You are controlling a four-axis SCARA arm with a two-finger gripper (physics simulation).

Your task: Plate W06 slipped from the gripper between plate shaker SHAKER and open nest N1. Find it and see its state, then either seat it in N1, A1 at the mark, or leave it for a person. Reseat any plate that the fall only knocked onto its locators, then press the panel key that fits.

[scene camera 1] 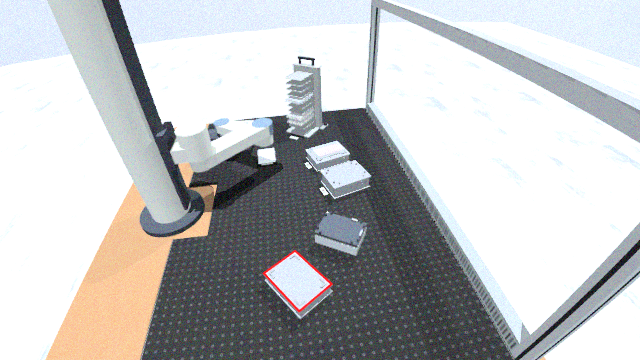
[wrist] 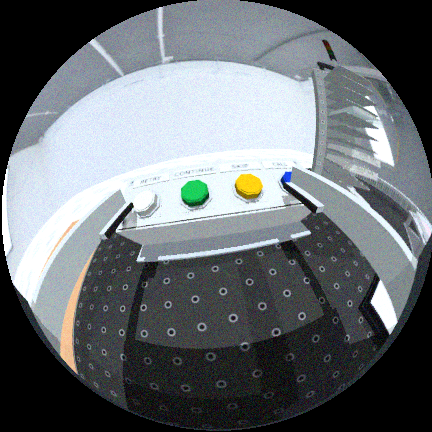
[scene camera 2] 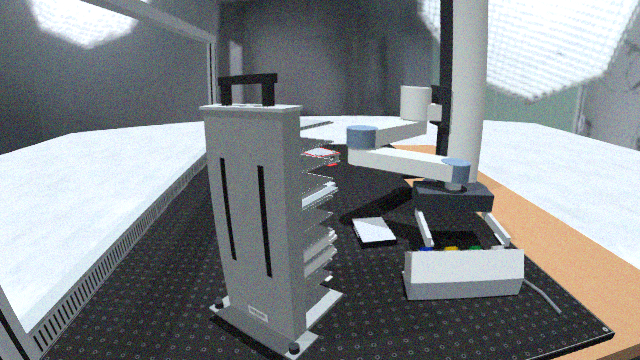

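Seen in the pictures: gripper, fingertip midpoint: (wrist: 204, 182) (scene camera 2: 470, 242); arm's base, origin of the base link: (scene camera 1: 173, 213).
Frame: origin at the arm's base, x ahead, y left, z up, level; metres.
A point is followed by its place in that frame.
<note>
My gripper (scene camera 2: 466, 244) @(x 0.232, y 0.493, z 0.088 m) (wrist: 204, 182) @(x 0.232, y 0.493, z 0.088 m) is open and empty, with its fingers over the key panel (scene camera 2: 464, 270) @(x 0.270, y 0.550, z 0.068 m) (wrist: 222, 201) @(x 0.245, y 0.489, z 0.069 m). The white RETRY key (wrist: 145, 202) @(x 0.177, y 0.503, z 0.079 m), green CONTINUE key (wrist: 195, 192) @(x 0.223, y 0.495, z 0.080 m) and yellow SKIP key (wrist: 248, 185) @(x 0.269, y 0.487, z 0.080 m) show between the fingers. The blue CALL key (wrist: 286, 178) @(x 0.312, y 0.484, z 0.083 m) is partly hidden by the right finger. In scene camera 1 a red-outlined pale plate-shaped top (scene camera 1: 298, 281) @(x 0.462, y -0.403, z 0.053 m) lies on a grey block, near a dark-topped device (scene camera 1: 341, 229) @(x 0.615, y -0.247, z 0.068 m). No label for W06, N1 or SHAKER is readable, so I cannot tell which is which.
A plate tower (scene camera 1: 317, 95) @(x 0.651, y 0.515, z 0.202 m) (scene camera 2: 250, 135) @(x 0.602, y 0.593, z 0.311 m) (wrist: 320, 120) @(x 0.548, y 0.596, z 0.183 m) stands at the far end. Two grey blocks, one (scene camera 1: 327, 154) @(x 0.640, y 0.170, z 0.077 m) beside the other (scene camera 1: 346, 176) @(x 0.689, y 0.016, z 0.069 m), stand before it. A low white-topped block (scene camera 1: 266, 156) @(x 0.374, y 0.281, z 0.027 m) (scene camera 2: 374, 230) @(x 0.373, y 0.299, z 0.027 m) lies near the arm. A framed window (scene camera 1: 374, 55) @(x 0.987, y 0.685, z 0.333 m) borders the deck.
</note>
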